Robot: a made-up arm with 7 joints.
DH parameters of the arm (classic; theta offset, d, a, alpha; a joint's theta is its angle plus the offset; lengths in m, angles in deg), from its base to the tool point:
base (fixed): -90 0.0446 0 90
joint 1: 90 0.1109 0.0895 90
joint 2: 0 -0.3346 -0.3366 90
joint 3: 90 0.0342 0.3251 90
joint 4: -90 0.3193 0.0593 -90
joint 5: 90 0.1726 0.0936 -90
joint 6: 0 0.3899 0.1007 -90
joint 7: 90 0.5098 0.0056 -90
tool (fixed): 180 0.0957 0 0
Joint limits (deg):
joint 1: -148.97..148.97
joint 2: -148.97..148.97
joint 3: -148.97..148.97
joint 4: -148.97..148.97
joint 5: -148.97..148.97
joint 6: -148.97..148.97
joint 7: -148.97..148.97
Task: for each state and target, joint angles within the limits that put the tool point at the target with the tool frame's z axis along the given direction. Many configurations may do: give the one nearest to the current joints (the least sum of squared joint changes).
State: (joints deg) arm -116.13 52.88 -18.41 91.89 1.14 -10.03 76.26
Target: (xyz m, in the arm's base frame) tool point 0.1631 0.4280 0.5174 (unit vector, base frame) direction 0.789 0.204 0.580
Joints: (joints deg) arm -65.29 66.21 -54.05 70.07 -4.83 11.04 80.09
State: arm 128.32 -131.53 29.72 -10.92 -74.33 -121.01 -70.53
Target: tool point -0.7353 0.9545 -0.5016 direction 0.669 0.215 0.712
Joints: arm 125.27 -124.07 61.11 2.45 -90.47 -123.36 -71.33
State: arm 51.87 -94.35 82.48 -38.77 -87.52 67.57 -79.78
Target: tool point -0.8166 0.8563 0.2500 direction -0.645 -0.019 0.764
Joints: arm 20.62 -125.24 115.98 -31.90 -115.26 98.06 -43.65
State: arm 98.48 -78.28 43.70 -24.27 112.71 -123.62 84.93
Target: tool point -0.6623 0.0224 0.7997 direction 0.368 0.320 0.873
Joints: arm 115.47 -108.94 56.87 -2.54 92.28 -87.09 101.12
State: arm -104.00 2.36 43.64 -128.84 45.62 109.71 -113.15
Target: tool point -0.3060 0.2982 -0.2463 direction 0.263 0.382 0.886
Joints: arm -88.74 59.95 60.82 -88.73 75.04 133.83 -75.53
